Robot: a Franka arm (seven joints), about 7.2 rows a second.
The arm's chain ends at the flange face. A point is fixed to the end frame.
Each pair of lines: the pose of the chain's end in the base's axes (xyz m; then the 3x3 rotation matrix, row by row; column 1 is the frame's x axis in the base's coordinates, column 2 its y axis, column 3 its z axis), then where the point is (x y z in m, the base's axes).
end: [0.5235, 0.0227, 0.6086], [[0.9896, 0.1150, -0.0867], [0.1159, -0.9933, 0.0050], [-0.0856, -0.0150, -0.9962]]
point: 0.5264 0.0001 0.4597
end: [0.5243, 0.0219, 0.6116], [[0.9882, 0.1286, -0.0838], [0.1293, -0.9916, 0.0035], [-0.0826, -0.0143, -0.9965]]
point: 0.5280 -0.0007 0.4627
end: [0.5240, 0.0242, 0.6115], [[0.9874, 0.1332, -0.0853], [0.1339, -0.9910, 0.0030], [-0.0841, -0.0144, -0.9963]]
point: 0.5275 0.0016 0.4626
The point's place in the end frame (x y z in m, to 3 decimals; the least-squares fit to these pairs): 0.013 0.025 0.148
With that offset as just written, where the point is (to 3 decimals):
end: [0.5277, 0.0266, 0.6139], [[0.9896, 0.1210, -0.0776], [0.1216, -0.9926, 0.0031], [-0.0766, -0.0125, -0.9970]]
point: 0.532 0.004 0.465
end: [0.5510, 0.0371, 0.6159], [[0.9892, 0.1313, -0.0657], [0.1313, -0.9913, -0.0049], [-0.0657, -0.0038, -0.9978]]
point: 0.557 0.013 0.467
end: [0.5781, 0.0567, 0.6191], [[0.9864, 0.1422, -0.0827], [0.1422, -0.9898, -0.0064], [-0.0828, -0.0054, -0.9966]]
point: 0.582 0.033 0.470
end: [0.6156, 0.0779, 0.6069], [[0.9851, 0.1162, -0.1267], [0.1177, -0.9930, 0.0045], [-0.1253, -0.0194, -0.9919]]
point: 0.613 0.055 0.458
